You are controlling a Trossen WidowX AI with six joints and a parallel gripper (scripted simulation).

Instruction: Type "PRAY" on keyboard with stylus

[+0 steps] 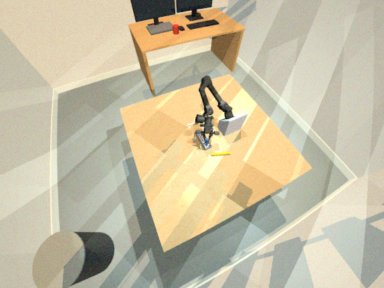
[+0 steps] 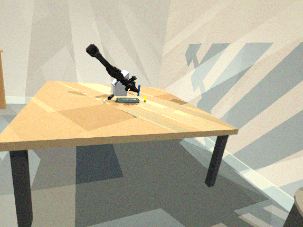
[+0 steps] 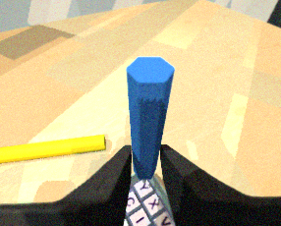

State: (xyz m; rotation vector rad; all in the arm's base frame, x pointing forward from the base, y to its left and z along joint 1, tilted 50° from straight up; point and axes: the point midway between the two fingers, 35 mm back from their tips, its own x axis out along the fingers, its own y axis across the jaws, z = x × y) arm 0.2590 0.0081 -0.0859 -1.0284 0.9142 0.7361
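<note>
Right now the yellow cylinder is 10 cm to the left of my gripper tip, 8 cm below it and 8 cm behind it. Round my gripper tip: dark marker 20 cm to the right, 12 cm behind, 8 cm below; small white pen 27 cm to the right, 8 cm below, 4 cm behind; blue stylus 2 cm below.
</note>
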